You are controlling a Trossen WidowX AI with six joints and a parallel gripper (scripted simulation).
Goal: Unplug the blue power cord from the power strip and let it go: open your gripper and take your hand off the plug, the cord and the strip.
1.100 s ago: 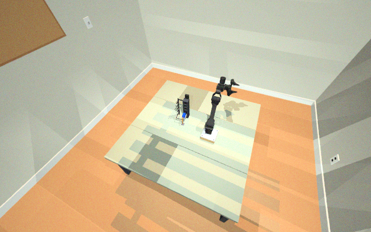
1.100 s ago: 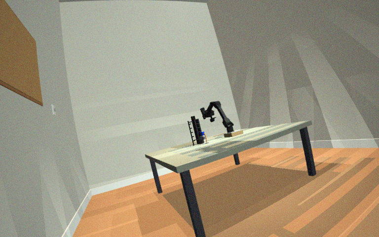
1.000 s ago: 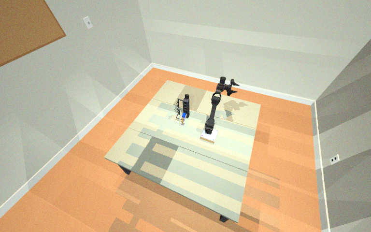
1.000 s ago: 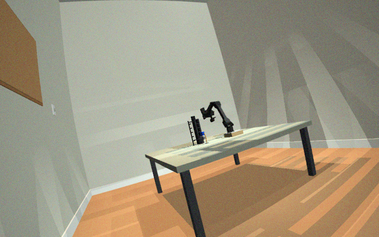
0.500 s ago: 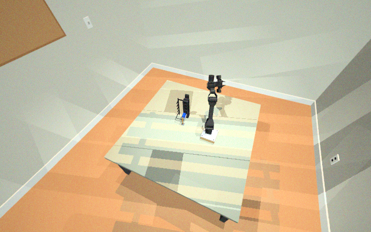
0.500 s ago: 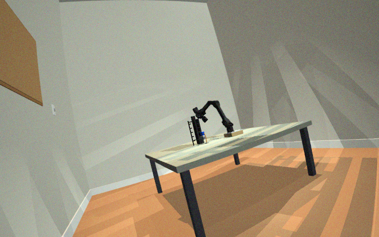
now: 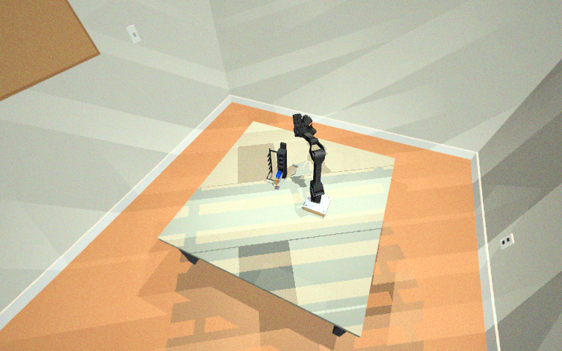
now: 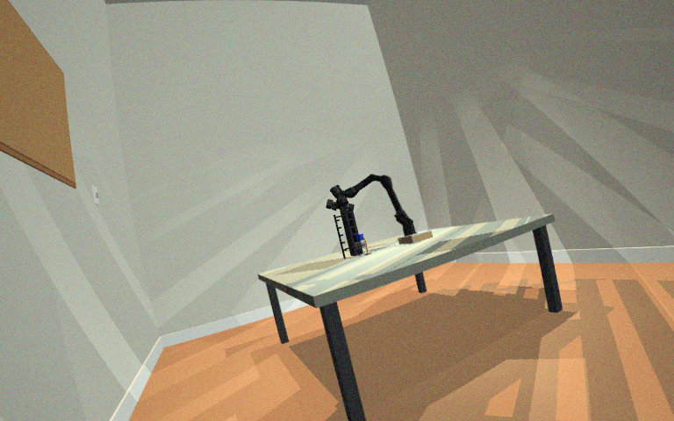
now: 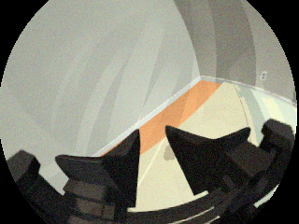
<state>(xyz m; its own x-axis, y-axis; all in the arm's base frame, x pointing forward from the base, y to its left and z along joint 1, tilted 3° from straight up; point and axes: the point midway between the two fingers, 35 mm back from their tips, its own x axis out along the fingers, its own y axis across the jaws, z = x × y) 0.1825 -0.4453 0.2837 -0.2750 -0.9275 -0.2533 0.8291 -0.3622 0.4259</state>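
Now: the blue plug 38 cm to the left of my gripper tip, 19 cm below it and 13 cm ahead of it.
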